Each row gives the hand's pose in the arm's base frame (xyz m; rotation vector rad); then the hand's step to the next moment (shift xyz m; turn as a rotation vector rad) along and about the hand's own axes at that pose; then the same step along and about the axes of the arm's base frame.
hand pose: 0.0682 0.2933 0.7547 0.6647 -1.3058 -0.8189
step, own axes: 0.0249 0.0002 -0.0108 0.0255 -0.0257 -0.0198
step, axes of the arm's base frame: 0.0123 -0.0207 0.0124 0.0175 -0.0361 -0.0097
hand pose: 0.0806 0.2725 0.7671 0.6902 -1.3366 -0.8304
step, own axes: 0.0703 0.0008 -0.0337 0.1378 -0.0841 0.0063
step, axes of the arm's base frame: 0.0362 -0.0595 0.0350 -0.0111 -0.1611 0.0064
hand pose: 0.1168 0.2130 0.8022 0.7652 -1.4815 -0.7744
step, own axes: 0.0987 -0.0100 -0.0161 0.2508 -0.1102 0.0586
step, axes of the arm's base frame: 0.0118 -0.0880 0.0472 -0.0680 -0.2680 0.0454
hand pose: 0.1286 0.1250 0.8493 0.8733 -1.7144 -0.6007
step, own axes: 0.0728 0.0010 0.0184 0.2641 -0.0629 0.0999
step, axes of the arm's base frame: -0.0296 -0.0579 0.0376 -0.1216 -0.2511 0.0763
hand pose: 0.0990 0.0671 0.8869 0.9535 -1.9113 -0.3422
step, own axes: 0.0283 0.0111 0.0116 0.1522 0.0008 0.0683
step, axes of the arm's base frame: -0.0223 -0.0153 0.0181 -0.0968 -0.1219 0.0600
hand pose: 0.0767 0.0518 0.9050 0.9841 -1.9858 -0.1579
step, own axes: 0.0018 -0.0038 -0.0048 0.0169 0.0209 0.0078
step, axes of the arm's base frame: 0.0053 -0.0026 0.0023 -0.0230 0.0005 0.0160
